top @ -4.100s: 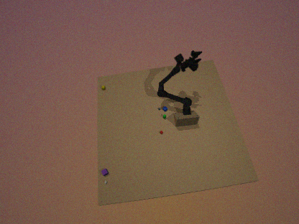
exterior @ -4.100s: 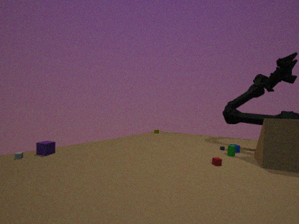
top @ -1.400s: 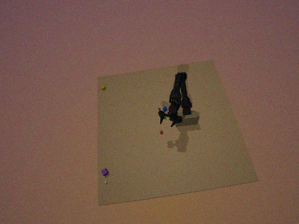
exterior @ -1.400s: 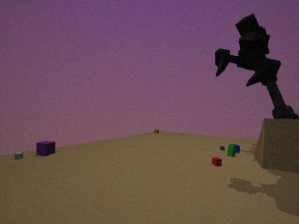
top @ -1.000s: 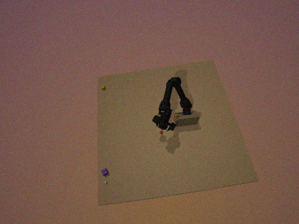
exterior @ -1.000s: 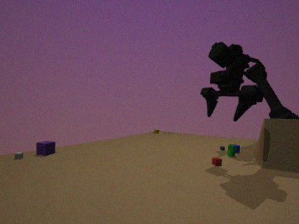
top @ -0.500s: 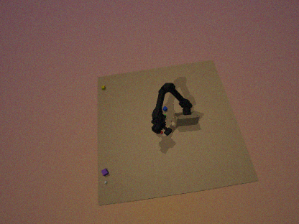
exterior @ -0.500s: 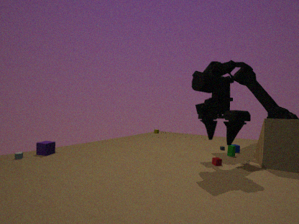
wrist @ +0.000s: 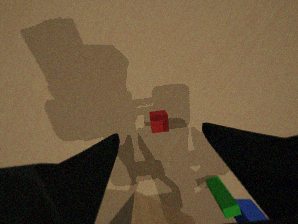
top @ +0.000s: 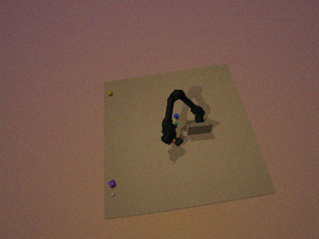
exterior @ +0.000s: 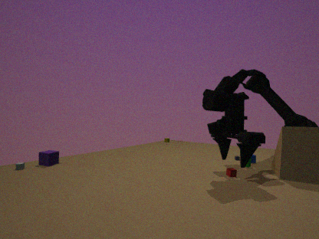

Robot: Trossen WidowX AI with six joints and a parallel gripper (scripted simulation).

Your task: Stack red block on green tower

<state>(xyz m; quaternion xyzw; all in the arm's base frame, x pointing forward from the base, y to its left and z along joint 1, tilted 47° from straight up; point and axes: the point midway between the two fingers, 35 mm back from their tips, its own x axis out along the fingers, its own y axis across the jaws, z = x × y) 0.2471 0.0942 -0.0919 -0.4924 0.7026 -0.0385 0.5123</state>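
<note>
Right now the red block is 3 cm below my gripper tip. Also, from my gripper tip: dark grey block 25 cm to the right, 3 cm below; then purple block 51 cm ahead, 31 cm to the left, 2 cm below; then blue block 24 cm to the right, 6 cm behind, 2 cm below.
</note>
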